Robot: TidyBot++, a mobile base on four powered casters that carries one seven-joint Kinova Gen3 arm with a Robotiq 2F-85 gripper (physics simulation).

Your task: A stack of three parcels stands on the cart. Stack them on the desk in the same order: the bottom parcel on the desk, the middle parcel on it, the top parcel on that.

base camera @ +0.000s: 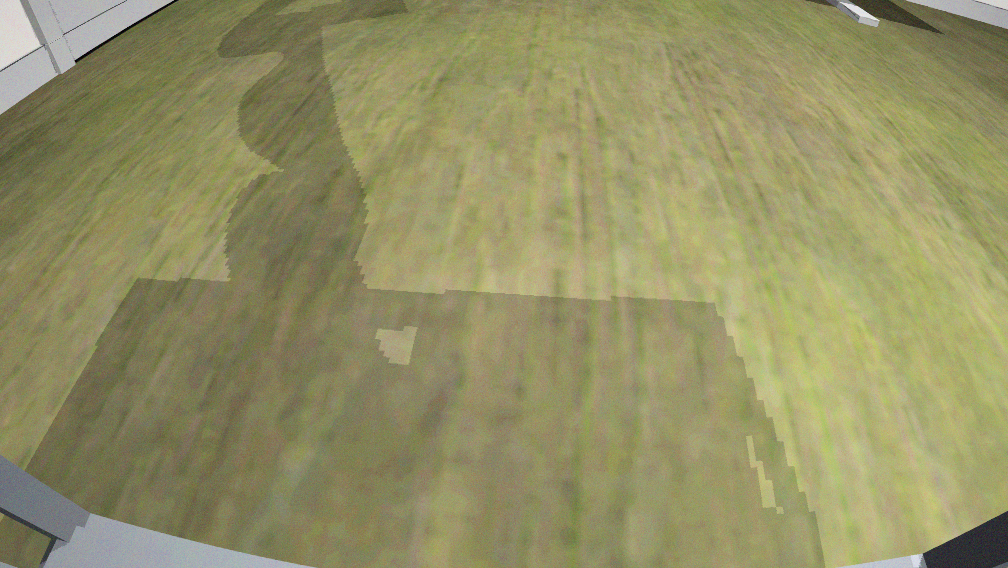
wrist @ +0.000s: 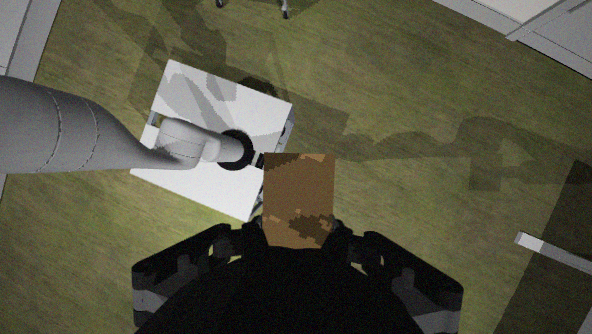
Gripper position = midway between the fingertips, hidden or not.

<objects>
my gripper: wrist 297,222; not seen in the base camera view (out of frame)
wide parcel: wrist 298,189; not seen in the base camera view (out of frame)
</objects>
